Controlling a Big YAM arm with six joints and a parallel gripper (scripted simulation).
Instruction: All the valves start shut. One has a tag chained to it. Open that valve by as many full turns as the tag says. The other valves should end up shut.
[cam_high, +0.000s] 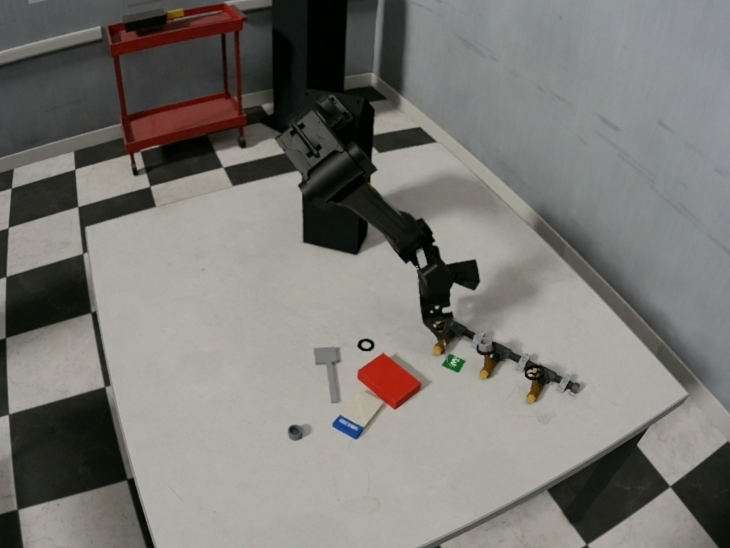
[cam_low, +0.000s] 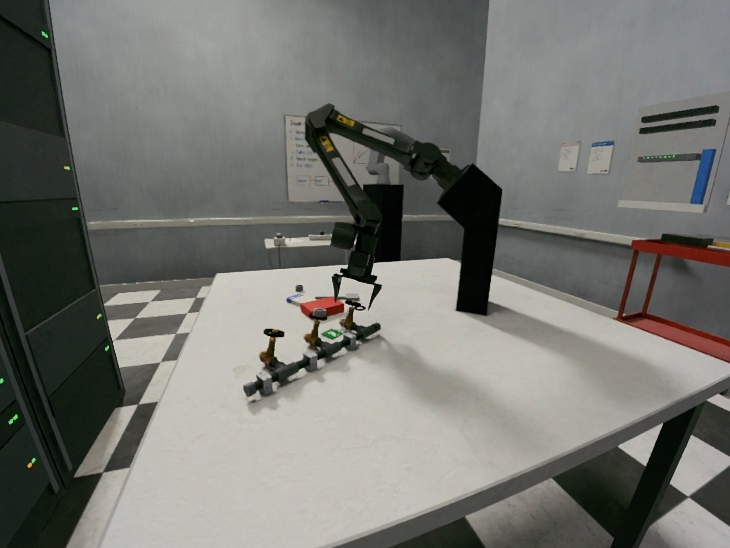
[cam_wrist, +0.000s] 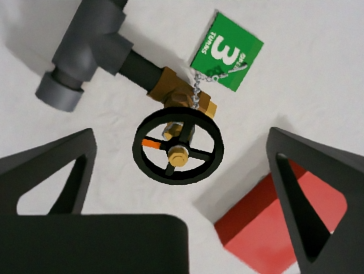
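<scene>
Right now my hand is 7 cm short of the green tag, 2 cm to the left of it and 8 cm above it. Round my hand: grey t-shaped tool (13 cm behind, 23 cm to the right, 8 cm below); card (1 cm ahead, 28 cm to the right, 7 cm below); red box (16 cm to the right, 7 cm below).
</scene>
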